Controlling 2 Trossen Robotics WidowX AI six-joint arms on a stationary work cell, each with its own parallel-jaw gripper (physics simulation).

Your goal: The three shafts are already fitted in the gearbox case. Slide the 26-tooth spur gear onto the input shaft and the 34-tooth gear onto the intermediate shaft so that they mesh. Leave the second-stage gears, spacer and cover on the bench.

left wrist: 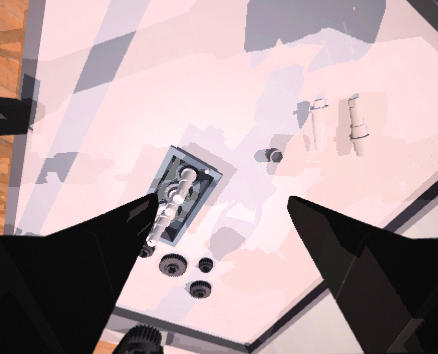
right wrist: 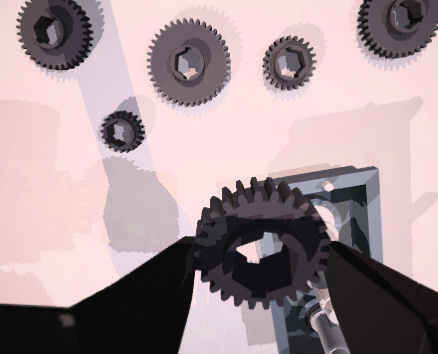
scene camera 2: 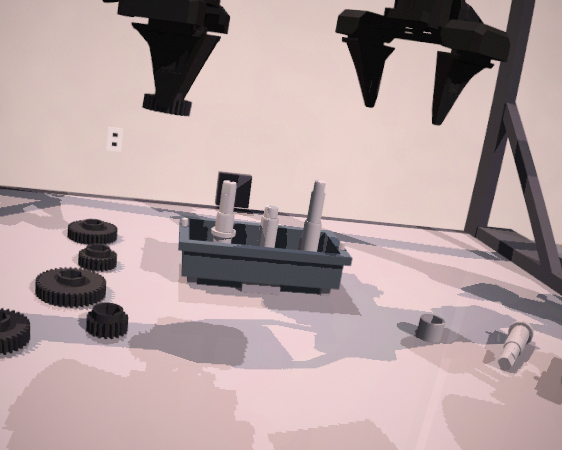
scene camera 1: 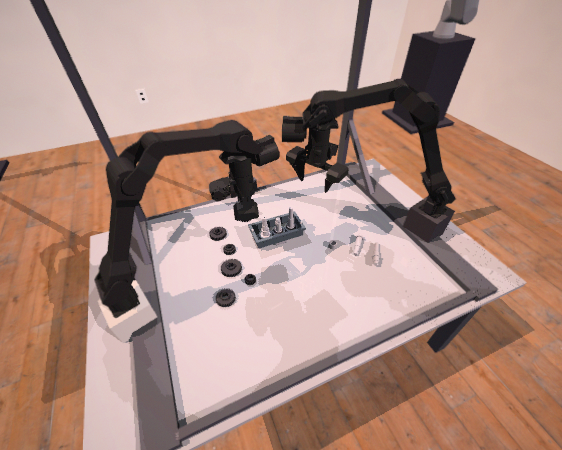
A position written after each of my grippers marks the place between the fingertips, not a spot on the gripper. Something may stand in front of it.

My left gripper (scene camera 2: 401,115) is open, holding nothing. Also in view: a grey gearbox case (scene camera 2: 218,264). I also see my right gripper (scene camera 2: 170,105) and a raised dark frame (scene camera 2: 518,249).
The grey gearbox case shows as well in the left wrist view (left wrist: 167,178), in the right wrist view (right wrist: 349,198) and in scene camera 1 (scene camera 1: 273,237). My left gripper also shows in the left wrist view (left wrist: 224,200) and in scene camera 1 (scene camera 1: 313,186). My right gripper shows as well in the right wrist view (right wrist: 259,250) and in scene camera 1 (scene camera 1: 246,215).
